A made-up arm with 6 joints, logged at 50 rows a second.
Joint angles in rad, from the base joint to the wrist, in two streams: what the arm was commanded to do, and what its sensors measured. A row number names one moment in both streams.
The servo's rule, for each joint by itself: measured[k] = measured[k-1] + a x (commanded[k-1-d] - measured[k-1]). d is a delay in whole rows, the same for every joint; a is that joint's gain. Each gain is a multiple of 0.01, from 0.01 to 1. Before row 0 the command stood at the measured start. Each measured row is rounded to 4 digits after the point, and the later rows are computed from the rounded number. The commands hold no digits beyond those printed.
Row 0, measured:
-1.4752 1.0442 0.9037 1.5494 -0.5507 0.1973
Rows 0 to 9, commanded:
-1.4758 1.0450 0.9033 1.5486 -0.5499 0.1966
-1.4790 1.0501 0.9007 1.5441 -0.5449 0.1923
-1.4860 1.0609 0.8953 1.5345 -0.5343 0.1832
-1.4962 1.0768 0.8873 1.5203 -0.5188 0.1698
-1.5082 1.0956 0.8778 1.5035 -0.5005 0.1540
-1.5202 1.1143 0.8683 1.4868 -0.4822 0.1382
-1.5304 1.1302 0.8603 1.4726 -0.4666 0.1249
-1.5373 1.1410 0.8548 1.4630 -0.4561 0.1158
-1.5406 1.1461 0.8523 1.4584 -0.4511 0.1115
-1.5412 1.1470 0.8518 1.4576 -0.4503 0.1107
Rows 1 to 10, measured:
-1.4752 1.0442 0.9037 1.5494 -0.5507 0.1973
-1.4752 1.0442 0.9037 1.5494 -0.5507 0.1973
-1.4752 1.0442 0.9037 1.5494 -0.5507 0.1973
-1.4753 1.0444 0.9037 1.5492 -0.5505 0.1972
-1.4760 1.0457 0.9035 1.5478 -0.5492 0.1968
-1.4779 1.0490 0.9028 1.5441 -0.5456 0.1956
-1.4814 1.0551 0.9016 1.5374 -0.5392 0.1933
-1.4865 1.0640 0.8997 1.5279 -0.5299 0.1898
-1.4929 1.0751 0.8972 1.5164 -0.5185 0.1852
-1.5000 1.0872 0.8942 1.5041 -0.5060 0.1798
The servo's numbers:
d 3
a 0.19 0.22 0.08 0.28 0.24 0.09

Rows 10 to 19, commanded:
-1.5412 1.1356 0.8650 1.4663 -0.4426 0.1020
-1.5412 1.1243 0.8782 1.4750 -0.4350 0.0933
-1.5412 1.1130 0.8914 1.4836 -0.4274 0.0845
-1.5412 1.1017 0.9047 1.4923 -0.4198 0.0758
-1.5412 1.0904 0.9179 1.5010 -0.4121 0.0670
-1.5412 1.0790 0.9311 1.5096 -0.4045 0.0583
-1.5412 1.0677 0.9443 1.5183 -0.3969 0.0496
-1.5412 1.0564 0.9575 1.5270 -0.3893 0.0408
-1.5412 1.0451 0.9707 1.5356 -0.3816 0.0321
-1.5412 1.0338 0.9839 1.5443 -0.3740 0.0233
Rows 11 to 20, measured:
-1.5071 1.0990 0.8910 1.4926 -0.4940 0.1740
-1.5135 1.1094 0.8879 1.4830 -0.4837 0.1684
-1.5188 1.1177 0.8850 1.4759 -0.4757 0.1632
-1.5231 1.1216 0.8834 1.4732 -0.4678 0.1577
-1.5265 1.1222 0.8830 1.4737 -0.4599 0.1519
-1.5293 1.1202 0.8837 1.4765 -0.4521 0.1458
-1.5316 1.1161 0.8854 1.4809 -0.4443 0.1395
-1.5334 1.1104 0.8880 1.4865 -0.4366 0.1330
-1.5349 1.1035 0.8914 1.4930 -0.4289 0.1263
-1.5361 1.0956 0.8956 1.5001 -0.4212 0.1194

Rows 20 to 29, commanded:
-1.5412 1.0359 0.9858 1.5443 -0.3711 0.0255
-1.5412 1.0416 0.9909 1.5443 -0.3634 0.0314
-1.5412 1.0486 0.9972 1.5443 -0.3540 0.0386
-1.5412 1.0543 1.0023 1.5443 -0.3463 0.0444
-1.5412 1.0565 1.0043 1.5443 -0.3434 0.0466
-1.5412 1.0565 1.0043 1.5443 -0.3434 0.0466
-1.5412 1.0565 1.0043 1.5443 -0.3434 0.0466
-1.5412 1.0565 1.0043 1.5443 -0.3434 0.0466
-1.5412 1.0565 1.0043 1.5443 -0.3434 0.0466
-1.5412 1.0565 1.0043 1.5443 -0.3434 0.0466
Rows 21 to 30, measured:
-1.5371 1.0870 0.9006 1.5076 -0.4135 0.1123
-1.5379 1.0778 0.9062 1.5154 -0.4058 0.1051
-1.5385 1.0681 0.9124 1.5235 -0.3982 0.0977
-1.5390 1.0610 0.9183 1.5293 -0.3917 0.0912
-1.5394 1.0567 0.9241 1.5335 -0.3849 0.0858
-1.5397 1.0549 0.9299 1.5365 -0.3775 0.0816
-1.5400 1.0548 0.9357 1.5387 -0.3700 0.0783
-1.5402 1.0552 0.9412 1.5403 -0.3636 0.0754
-1.5404 1.0555 0.9462 1.5414 -0.3588 0.0728
-1.5406 1.0557 0.9508 1.5422 -0.3551 0.0704

